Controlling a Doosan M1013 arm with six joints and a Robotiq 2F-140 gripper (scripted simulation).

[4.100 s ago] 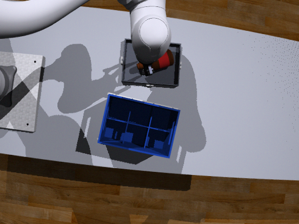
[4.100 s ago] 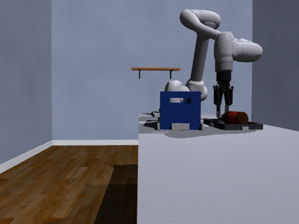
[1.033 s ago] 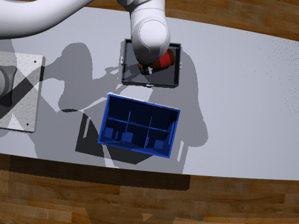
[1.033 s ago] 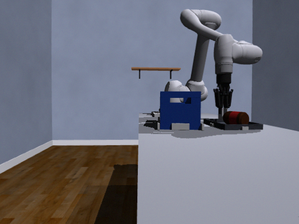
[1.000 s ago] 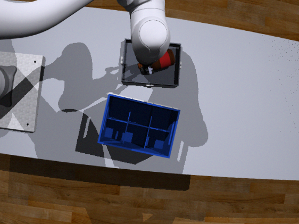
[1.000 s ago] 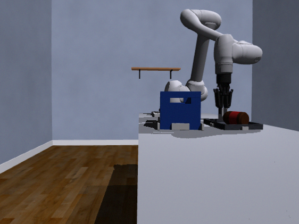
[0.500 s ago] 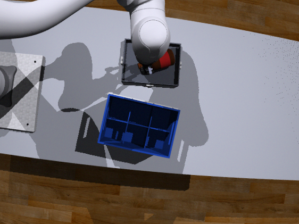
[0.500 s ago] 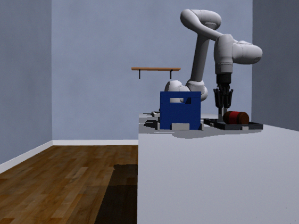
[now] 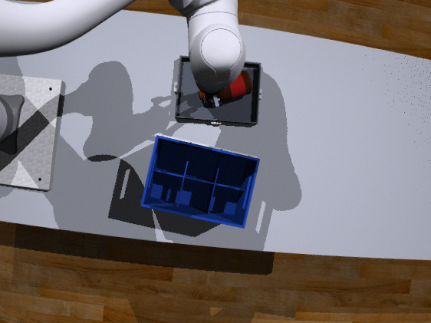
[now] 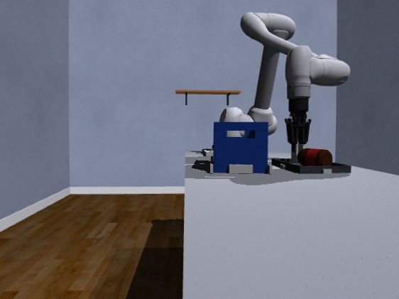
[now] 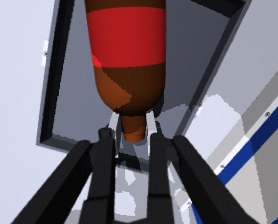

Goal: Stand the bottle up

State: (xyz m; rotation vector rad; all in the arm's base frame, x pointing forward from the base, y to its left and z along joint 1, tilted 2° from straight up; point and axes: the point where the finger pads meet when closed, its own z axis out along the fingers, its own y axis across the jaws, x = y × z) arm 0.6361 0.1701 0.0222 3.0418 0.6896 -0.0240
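The bottle is 50 mm ahead of my hand, 20 mm to the left of it and 20 mm below it. Also, from my hand: blue crate: 10 mm ahead, 250 mm to the right, 20 mm above; then dark tray: 40 mm ahead, 20 mm to the left, 50 mm below.
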